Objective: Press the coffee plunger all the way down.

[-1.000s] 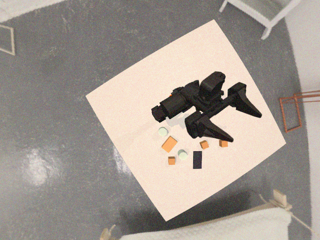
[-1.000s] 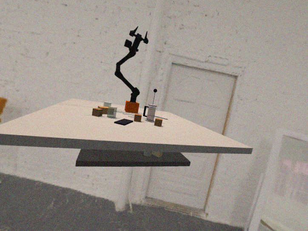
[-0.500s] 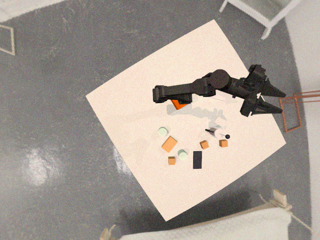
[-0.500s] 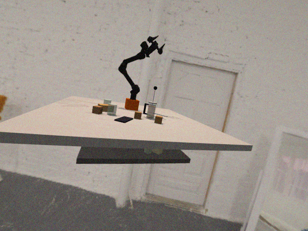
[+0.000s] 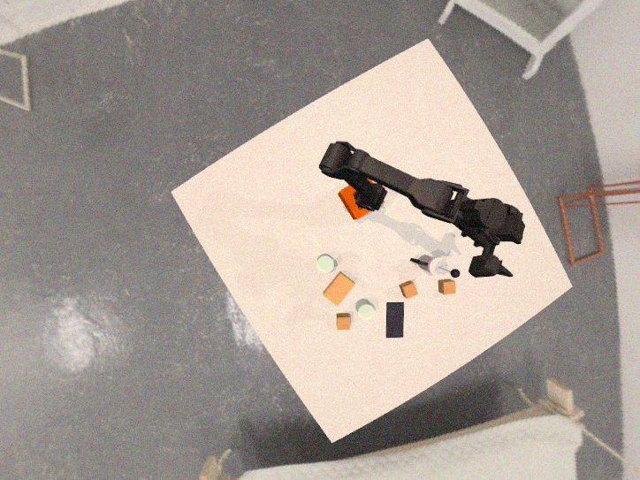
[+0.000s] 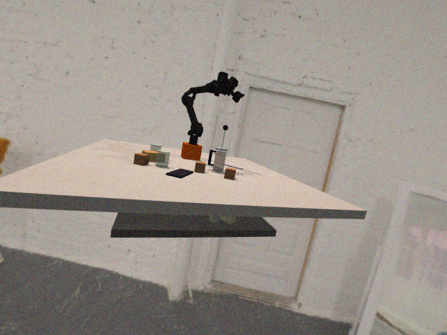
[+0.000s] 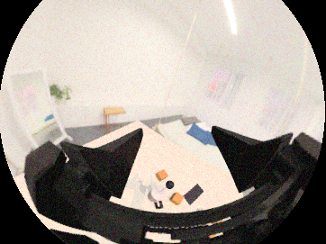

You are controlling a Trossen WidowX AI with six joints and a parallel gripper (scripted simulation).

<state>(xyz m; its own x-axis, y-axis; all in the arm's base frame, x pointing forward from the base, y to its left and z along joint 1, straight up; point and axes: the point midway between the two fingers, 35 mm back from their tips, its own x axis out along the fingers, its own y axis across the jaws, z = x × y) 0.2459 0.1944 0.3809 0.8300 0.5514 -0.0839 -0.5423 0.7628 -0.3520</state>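
My gripper tip is now 360 mm above the coffee press, 70 mm to the left of it and 50 mm short of it. Round my gripper tip: dark flat slab: 480 mm below, 250 mm to the right, 240 mm ahead.
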